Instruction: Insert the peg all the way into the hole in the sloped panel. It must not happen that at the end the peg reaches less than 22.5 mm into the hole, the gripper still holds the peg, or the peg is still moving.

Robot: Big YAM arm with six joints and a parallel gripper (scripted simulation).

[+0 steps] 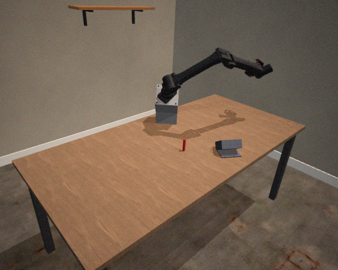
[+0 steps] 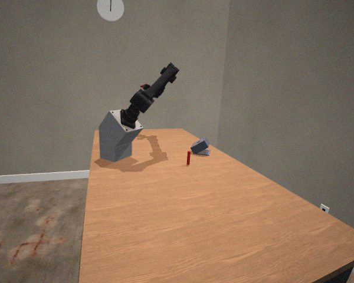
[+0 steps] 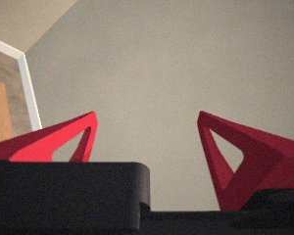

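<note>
Right now my hand is 900 mm to the left of the red peg, 340 mm above it and 60 mm past it.
</note>
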